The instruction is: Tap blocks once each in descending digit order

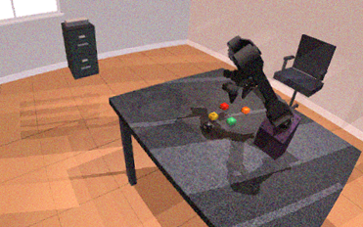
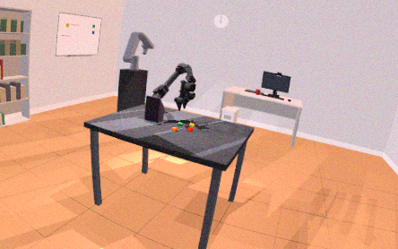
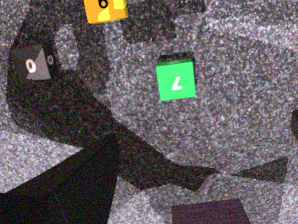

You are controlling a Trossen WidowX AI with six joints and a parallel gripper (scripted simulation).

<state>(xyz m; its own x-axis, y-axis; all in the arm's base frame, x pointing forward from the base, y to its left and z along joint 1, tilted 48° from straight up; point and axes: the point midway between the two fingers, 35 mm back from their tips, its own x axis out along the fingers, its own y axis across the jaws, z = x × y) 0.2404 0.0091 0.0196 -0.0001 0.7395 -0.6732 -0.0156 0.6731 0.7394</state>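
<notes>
Right now the yellow block is 8 cm ahead of my gripper tip, 6 cm to the left of it and 12 cm below it. From my gripper tip the other things lie so: red block: 11 cm ahead, 6 cm to the right, 12 cm below; then green block: 12 cm below; then dark grey block: 3 cm ahead, 13 cm to the left, 12 cm below.
</notes>
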